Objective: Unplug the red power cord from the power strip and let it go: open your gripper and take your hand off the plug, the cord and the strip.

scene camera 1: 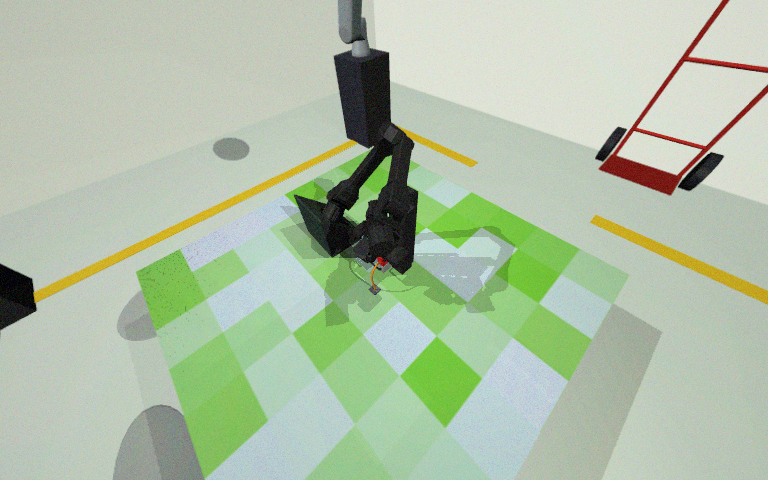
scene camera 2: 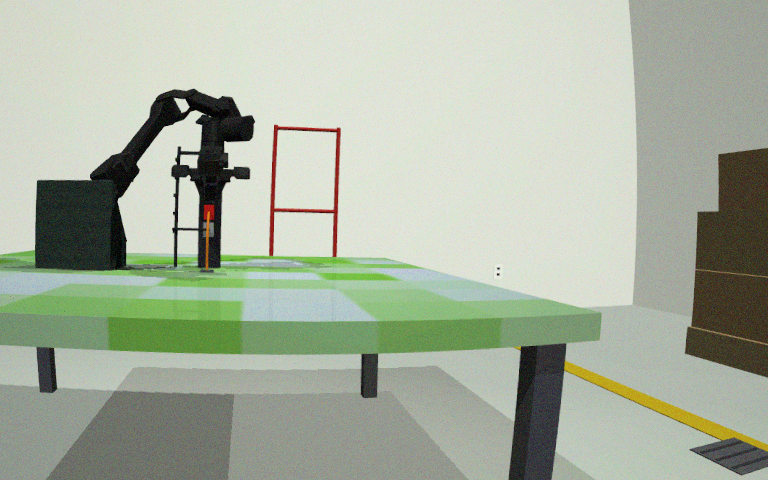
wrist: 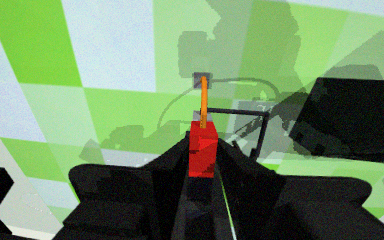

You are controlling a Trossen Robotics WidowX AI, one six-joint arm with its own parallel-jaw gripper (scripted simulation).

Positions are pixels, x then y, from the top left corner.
Labels:
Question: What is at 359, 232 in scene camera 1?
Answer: The gripper.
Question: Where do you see a red plug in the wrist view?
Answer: At 203, 142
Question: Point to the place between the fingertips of the gripper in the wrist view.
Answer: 202, 141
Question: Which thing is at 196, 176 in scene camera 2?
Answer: The gripper.

